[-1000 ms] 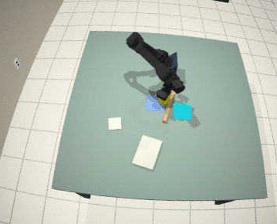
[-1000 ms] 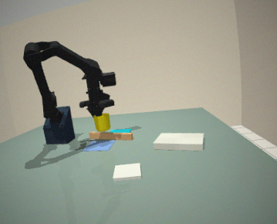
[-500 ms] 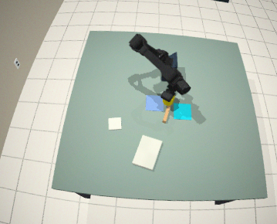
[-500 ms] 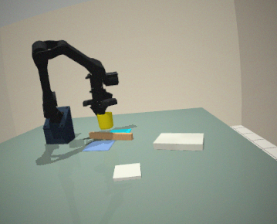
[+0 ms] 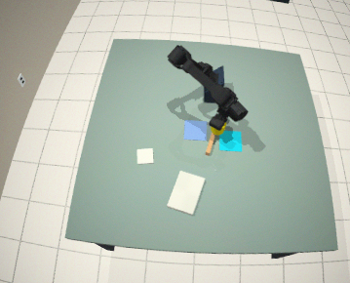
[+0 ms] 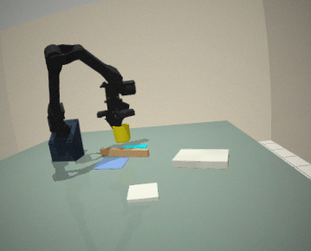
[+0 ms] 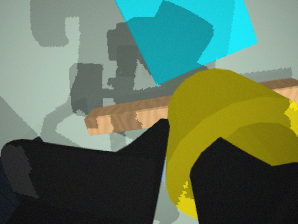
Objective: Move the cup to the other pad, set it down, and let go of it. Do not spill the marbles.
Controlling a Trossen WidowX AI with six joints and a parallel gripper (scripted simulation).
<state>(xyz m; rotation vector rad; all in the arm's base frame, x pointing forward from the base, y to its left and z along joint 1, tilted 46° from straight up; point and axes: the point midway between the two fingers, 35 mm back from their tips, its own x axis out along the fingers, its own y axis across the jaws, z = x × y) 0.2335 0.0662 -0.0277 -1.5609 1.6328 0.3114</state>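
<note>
Now: gripper tip 100 mm above the cyan pad, 70 mm to the right of it and 40 mm short of it. From my gripper tip the other things lie so: wooden bar: 90 mm below, 30 mm ahead, 20 mm to the right; cup: 20 mm ahead, 10 mm to the right; blue pad: 120 mm to the right, 100 mm below, 10 mm ahead.
</note>
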